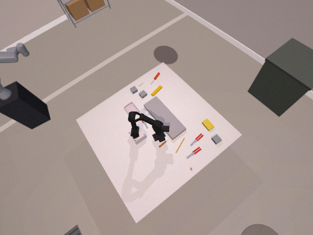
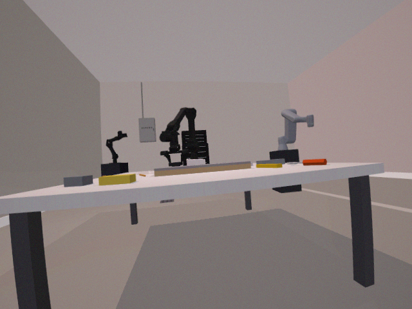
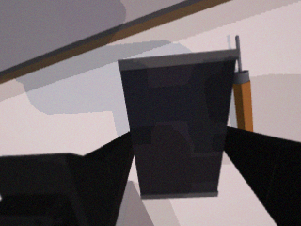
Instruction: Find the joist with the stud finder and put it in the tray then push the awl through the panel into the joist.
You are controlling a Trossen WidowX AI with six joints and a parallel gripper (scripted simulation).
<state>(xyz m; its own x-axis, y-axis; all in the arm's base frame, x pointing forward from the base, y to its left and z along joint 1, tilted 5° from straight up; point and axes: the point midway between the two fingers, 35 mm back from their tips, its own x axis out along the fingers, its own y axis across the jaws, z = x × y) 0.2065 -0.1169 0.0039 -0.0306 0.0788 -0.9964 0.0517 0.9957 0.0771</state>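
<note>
Now: gripper tip 40 mm above the square light and 30 mm short of it. Round my gripper tip: orange pencil (180 mm to the right, 140 mm ahead, 40 mm below); then stud finder (30 mm below, 20 mm ahead); then awl (80 mm to the right, 40 mm below, 20 mm ahead).
</note>
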